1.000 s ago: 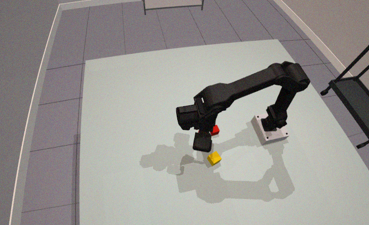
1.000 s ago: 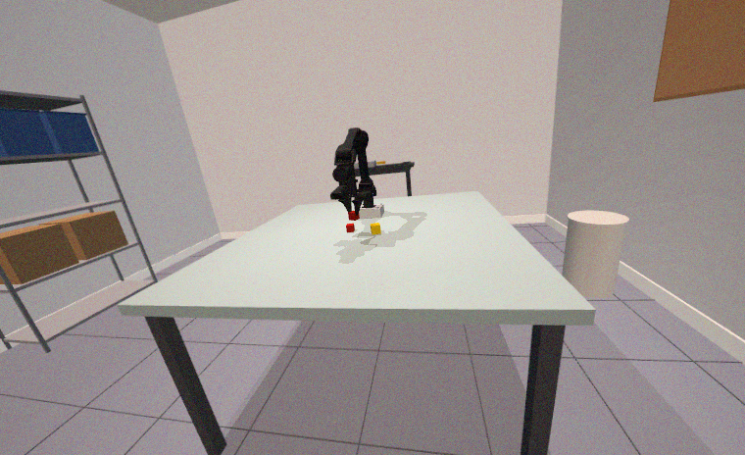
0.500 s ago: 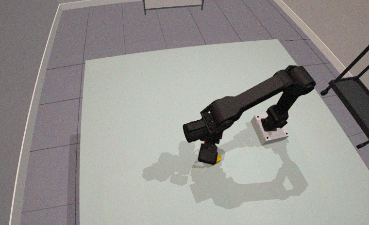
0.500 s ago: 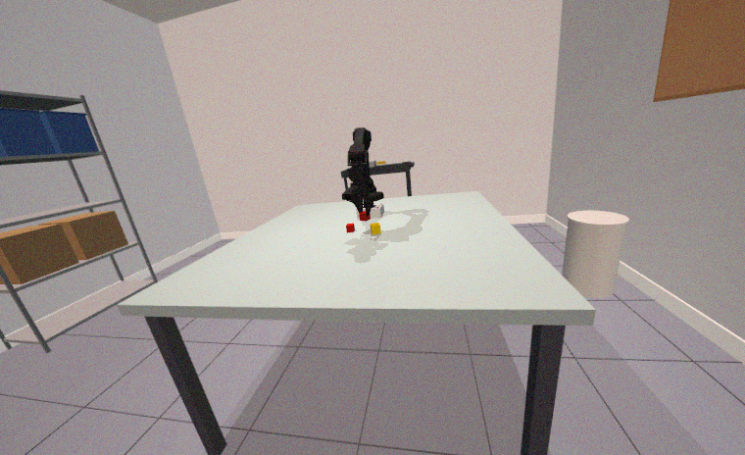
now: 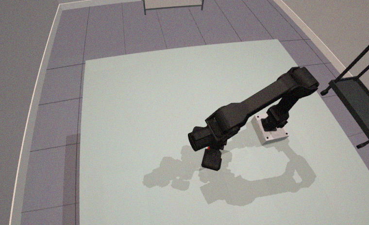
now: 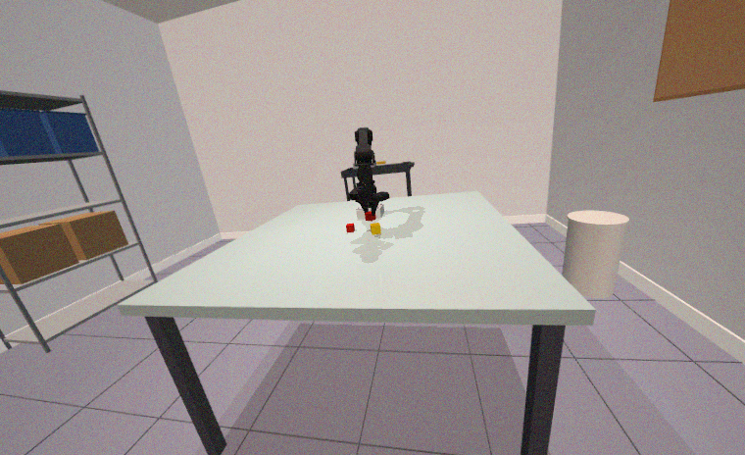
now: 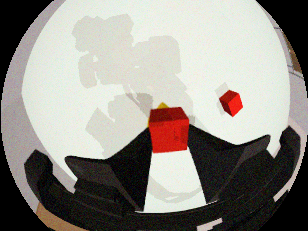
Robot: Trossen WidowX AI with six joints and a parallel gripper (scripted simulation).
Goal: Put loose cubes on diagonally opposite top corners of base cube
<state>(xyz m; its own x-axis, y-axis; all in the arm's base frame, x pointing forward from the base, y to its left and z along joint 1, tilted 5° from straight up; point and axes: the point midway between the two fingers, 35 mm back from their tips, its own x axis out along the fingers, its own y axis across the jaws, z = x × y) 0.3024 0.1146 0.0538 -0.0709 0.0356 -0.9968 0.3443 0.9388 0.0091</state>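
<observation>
The yellow base cube is 70 mm below my gripper tip, 20 mm behind it and 10 mm to the left of it. The rest, counted from my gripper tip: red cube right at my gripper tip.
</observation>
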